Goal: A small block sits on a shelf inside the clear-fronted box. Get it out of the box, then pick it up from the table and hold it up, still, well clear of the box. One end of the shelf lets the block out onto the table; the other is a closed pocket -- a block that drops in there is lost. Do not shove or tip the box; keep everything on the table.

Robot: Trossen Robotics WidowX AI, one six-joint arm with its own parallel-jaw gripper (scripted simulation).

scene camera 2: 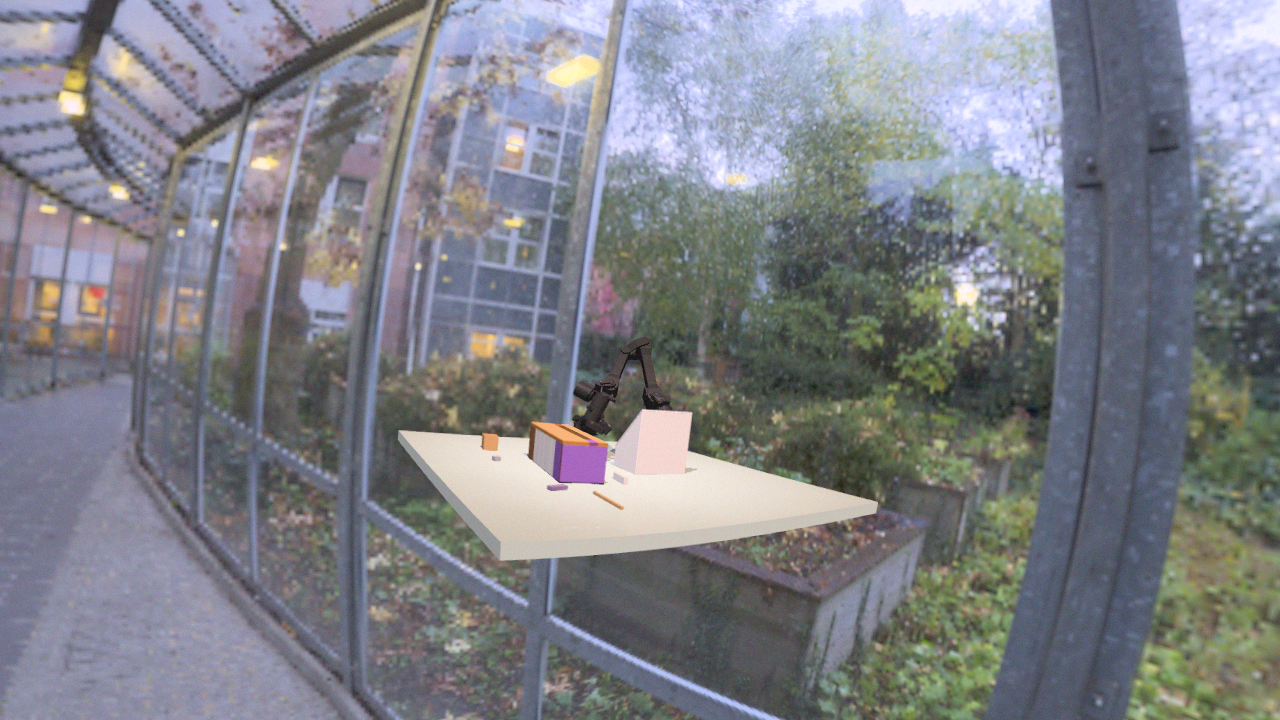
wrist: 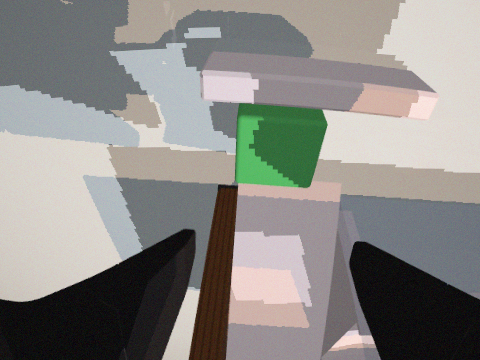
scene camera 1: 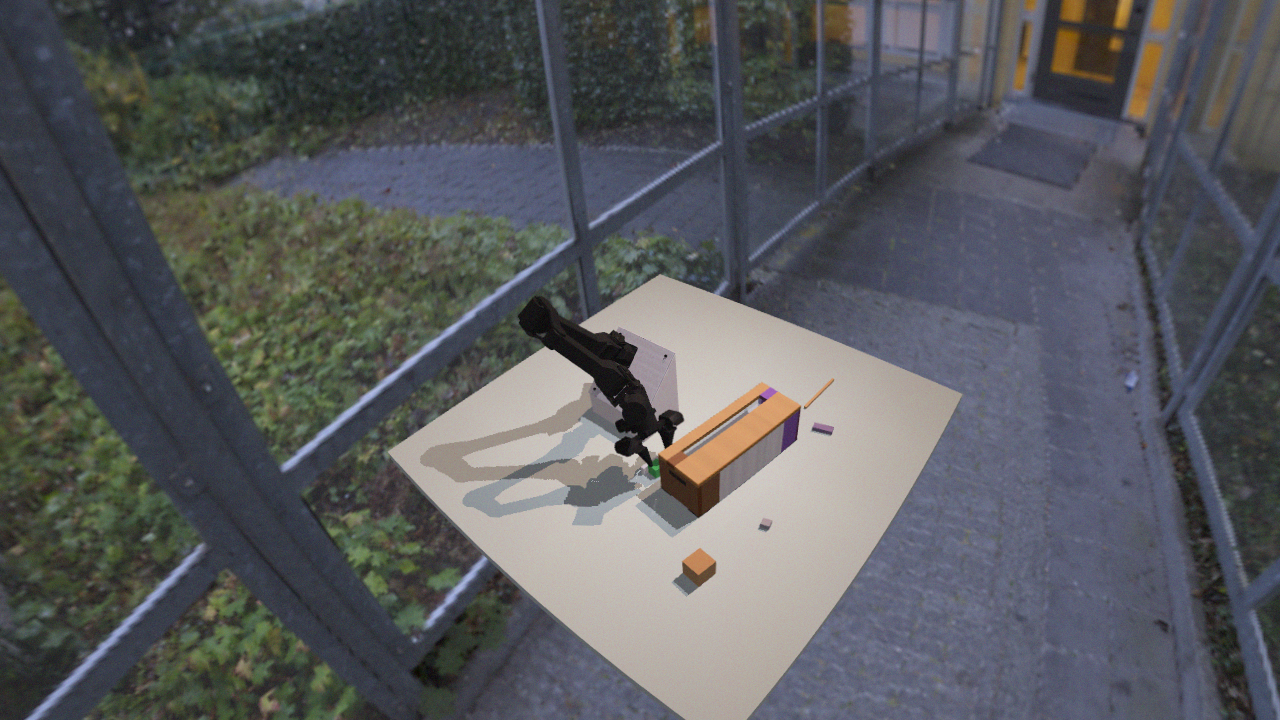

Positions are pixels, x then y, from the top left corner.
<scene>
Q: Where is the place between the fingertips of my gripper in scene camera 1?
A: At 660, 460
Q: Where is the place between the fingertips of my gripper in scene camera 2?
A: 576, 444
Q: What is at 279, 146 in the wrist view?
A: A green block.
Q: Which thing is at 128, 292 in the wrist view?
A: My gripper.
</scene>
